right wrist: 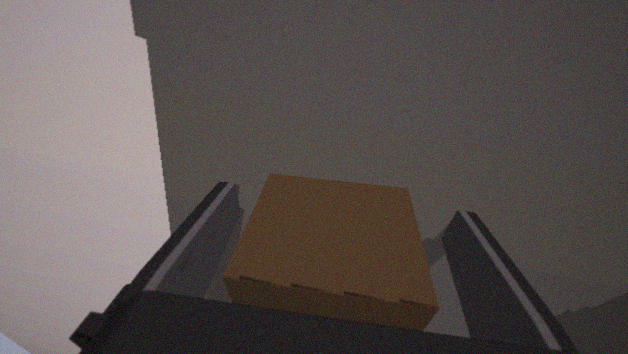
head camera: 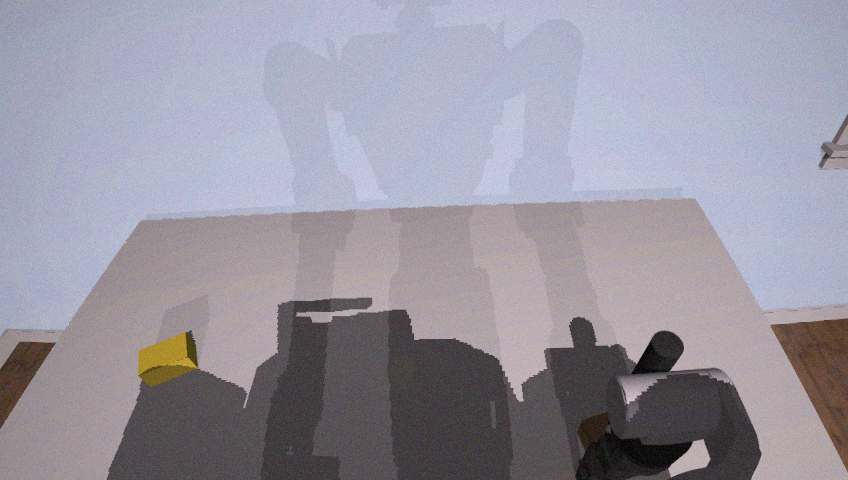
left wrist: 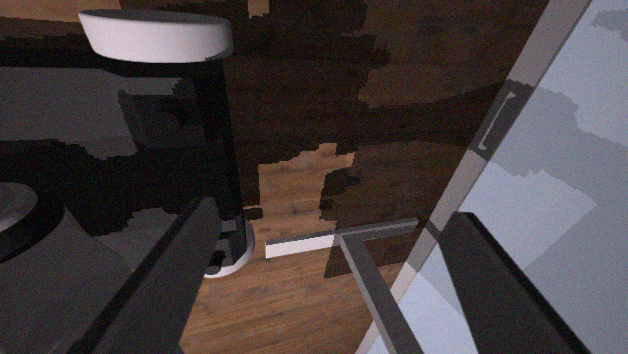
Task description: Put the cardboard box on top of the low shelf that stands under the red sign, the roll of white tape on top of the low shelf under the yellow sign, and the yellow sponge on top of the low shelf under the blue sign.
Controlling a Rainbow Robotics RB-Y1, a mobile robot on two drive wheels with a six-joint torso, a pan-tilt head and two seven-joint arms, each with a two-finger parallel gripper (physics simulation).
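Frame: origin at the robot's base, x ahead, y left, z up, level; metres.
Where they show: left gripper, fingertip midpoint: [left wrist: 331,218]; right gripper, fingertip midpoint: [right wrist: 341,211].
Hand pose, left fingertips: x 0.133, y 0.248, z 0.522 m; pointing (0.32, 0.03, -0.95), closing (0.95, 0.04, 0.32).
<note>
Each offset is from my left fingertips to the top centre of the thing. Level surfaces: height alone.
The cardboard box @[dx +0.134, dy -0.472, dz +0.249 m] [head camera: 592,429] [right wrist: 335,240] stands on the white table @[dz +0.199 m] [head camera: 654,249] [right wrist: 75,125], partly hidden by the right arm in the head view. My right gripper [right wrist: 341,211] is open, with one finger on each side of the box and gaps between; the palm's edge covers the box's near bottom. The yellow sponge @[dx +0.309, dy +0.321, dz +0.244 m] [head camera: 166,358] is on the table at the left of the head view. My left gripper [left wrist: 331,218] is open and empty, above the floor. The white tape, the low shelves and the signs do not show in these views.
The right arm [head camera: 672,404] reaches over the table's near right part. A blue wall [head camera: 148,107] stands behind the table. In the left wrist view, the robot's dark base [left wrist: 180,160] is at the left and a pale T-shaped bar [left wrist: 367,285] lies near the floor @[dz -0.521 m] [left wrist: 255,300].
</note>
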